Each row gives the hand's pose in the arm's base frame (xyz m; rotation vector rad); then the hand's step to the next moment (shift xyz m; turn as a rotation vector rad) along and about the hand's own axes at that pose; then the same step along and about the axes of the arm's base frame.
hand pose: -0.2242 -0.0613 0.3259 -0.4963 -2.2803 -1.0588
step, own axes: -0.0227 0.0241 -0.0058 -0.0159 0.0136 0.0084
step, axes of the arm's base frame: 0.0325 0.0083 0.0024 0.0167 0.0135 -0.0067
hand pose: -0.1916 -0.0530 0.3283 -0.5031 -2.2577 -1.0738
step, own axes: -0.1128 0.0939 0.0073 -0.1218 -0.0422 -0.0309
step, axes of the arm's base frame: 0.1352 0.0530 -0.0228 0.0796 -0.0603 -0.0872
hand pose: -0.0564 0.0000 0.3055 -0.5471 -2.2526 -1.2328
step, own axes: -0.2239 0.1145 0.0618 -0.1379 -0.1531 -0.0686
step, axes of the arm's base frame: 0.2265 0.0879 -0.0896 0.0386 -0.1504 -0.1518
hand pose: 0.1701 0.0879 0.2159 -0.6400 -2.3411 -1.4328
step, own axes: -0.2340 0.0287 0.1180 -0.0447 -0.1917 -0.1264
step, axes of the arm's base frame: 0.2090 0.0687 -0.1453 -0.0586 -0.1982 -0.1095
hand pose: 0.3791 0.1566 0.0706 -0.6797 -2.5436 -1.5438
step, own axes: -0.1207 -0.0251 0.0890 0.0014 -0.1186 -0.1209
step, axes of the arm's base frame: 0.1112 0.0276 -0.0999 -0.0687 -0.1500 -0.0383
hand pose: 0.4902 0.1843 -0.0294 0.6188 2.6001 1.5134
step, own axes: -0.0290 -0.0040 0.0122 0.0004 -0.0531 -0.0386
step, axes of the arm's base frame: 0.0285 -0.0026 -0.0137 -0.0266 -0.0545 -0.0252
